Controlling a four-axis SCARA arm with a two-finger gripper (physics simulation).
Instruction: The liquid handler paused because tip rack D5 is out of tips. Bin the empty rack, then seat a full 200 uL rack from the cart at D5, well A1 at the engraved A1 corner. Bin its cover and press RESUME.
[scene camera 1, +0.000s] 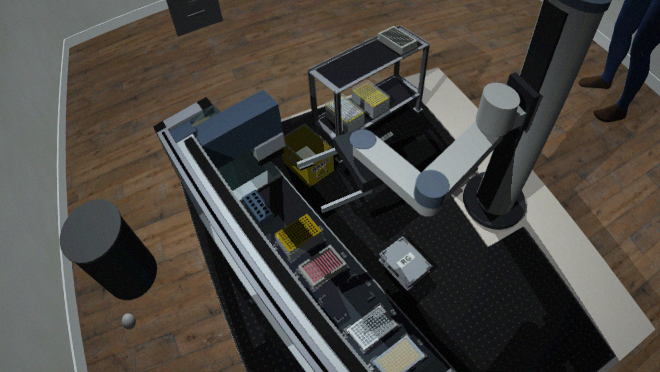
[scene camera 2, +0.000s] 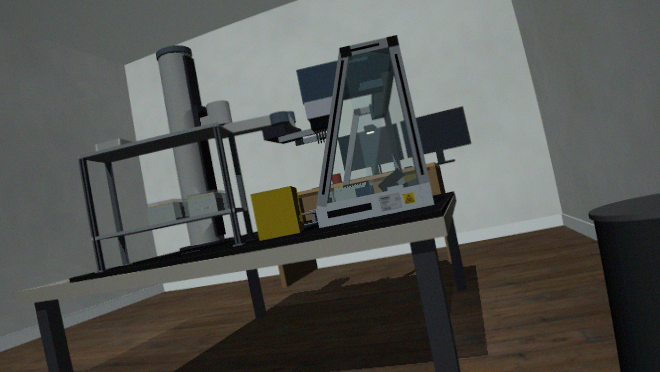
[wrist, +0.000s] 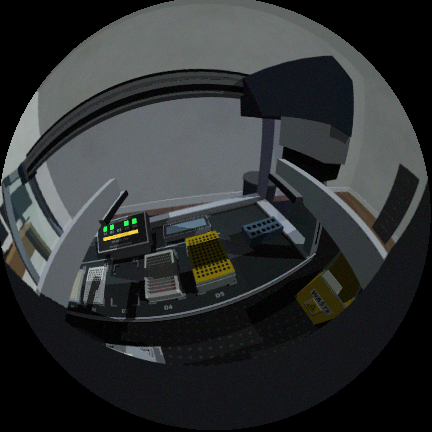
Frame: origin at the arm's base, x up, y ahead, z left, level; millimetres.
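Where they show: gripper, fingertip midpoint: (scene camera 1: 309, 186) (wrist: 194, 171); arm's base at its link origin: (scene camera 1: 494, 201).
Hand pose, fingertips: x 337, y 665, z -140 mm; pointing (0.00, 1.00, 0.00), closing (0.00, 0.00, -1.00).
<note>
Things, the pixels of their top centre, and the offset from my fingertips. "*": a spot on its surface instead.
- yellow-topped tip rack at its top centre: (wrist: 206, 253) (scene camera 1: 298, 232) (scene camera 2: 351, 184) dx -205, dy +57, dz +3 mm
- yellow waste bin at its top centre: (wrist: 347, 273) (scene camera 2: 274, 191) (scene camera 1: 305, 143) dx -189, dy -104, dz -311 mm
- cart's at its top centre: (scene camera 2: 157, 142) (scene camera 1: 371, 54) dx +32, dy -420, dz -410 mm
- yellow-topped rack at its top centre: (scene camera 2: 167, 201) (scene camera 1: 370, 92) dx -154, dy -420, dz -410 mm
- rack with a streaky pale top, top centre: (scene camera 2: 207, 192) (scene camera 1: 344, 107) dx -154, dy -293, dz -380 mm
- grey rack at its top centre: (scene camera 2: 118, 143) (scene camera 1: 397, 36) dx +57, dy -546, dz -440 mm
- screen at a spot on its surface: (wrist: 122, 234) * dx -204, dy +139, dz +258 mm
- rack with pink rows, top centre: (wrist: 158, 271) (scene camera 1: 322, 264) dx -235, dy +33, dz +124 mm
- blue tube rack at a spot on its surface: (wrist: 262, 228) (scene camera 1: 260, 205) * dx -230, dy +128, dz -163 mm
- pipetting head at a spot on its surface: (wrist: 300, 95) * dx +101, dy +64, dz -158 mm
- RG box at its top centre: (wrist: 128, 364) (scene camera 1: 406, 259) (scene camera 2: 304, 211) dx -268, dy -218, dz +212 mm
My gripper (scene camera 1: 310, 186) (scene camera 2: 306, 138) (wrist: 194, 171) is open and empty, high in front of the deck. A yellow-topped tip rack (scene camera 1: 299, 233) (wrist: 210, 256) with dark holes sits at D5; its A1 corner cannot be read. The yellow waste bin (scene camera 1: 295, 161) (scene camera 2: 276, 212) (wrist: 315, 304) stands beside the deck with a pale object inside. On the cart's (scene camera 1: 337, 105) (scene camera 2: 155, 145) lower shelf are a yellow-topped rack (scene camera 1: 370, 96) and a rack with a streaky pale top (scene camera 1: 345, 111). A grey rack (scene camera 1: 398, 39) sits on the top shelf. The screen (wrist: 122, 234) shows green squares and an amber bar; RESUME is not readable.
A rack with pink rows (scene camera 1: 322, 266) (wrist: 163, 285) sits at D4, beside D5. A blue tube rack (scene camera 1: 256, 205) (wrist: 262, 228) is on D5's other side. The pipetting head (scene camera 1: 240, 125) (wrist: 300, 95) hangs near the bin. An RG box (scene camera 1: 406, 267) stands before the deck.
</note>
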